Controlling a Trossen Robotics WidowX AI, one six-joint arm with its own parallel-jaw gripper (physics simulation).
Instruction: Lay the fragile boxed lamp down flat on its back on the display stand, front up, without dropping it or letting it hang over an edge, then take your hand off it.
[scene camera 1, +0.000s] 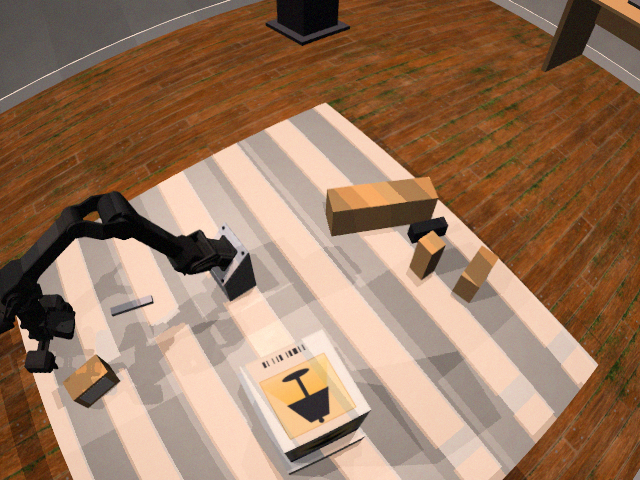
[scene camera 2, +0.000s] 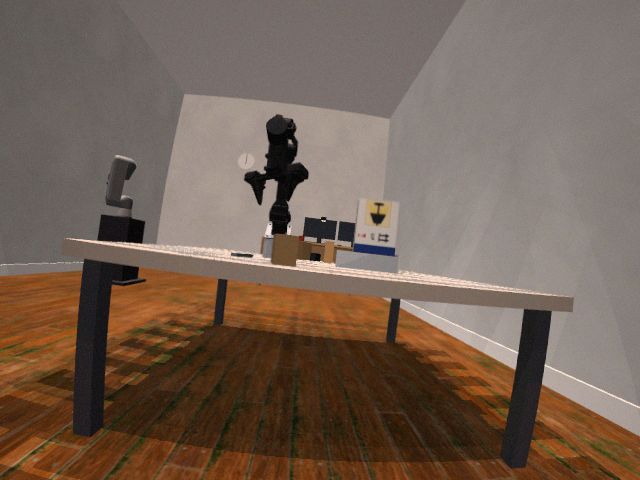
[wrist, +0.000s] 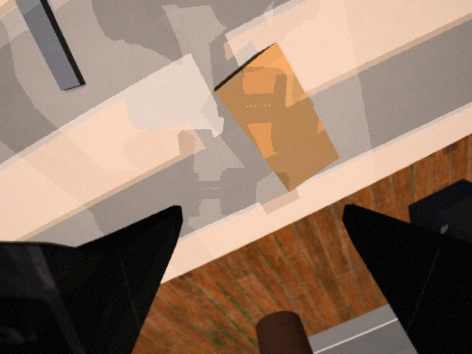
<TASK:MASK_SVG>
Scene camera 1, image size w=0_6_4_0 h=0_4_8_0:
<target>my gripper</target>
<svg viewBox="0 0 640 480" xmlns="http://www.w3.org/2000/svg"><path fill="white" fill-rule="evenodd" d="M58 294L43 295L43 298L39 299L43 307L43 315L37 323L24 325L21 322L20 324L21 329L29 331L29 339L39 341L37 350L29 350L27 352L24 367L29 373L51 373L53 369L58 369L55 363L56 356L48 351L50 340L53 340L54 336L68 340L74 336L76 312Z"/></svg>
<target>boxed lamp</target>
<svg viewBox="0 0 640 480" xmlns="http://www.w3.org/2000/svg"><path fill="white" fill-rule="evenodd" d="M323 329L239 367L265 419L290 462L296 461L358 430L371 411L371 408Z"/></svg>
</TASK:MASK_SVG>
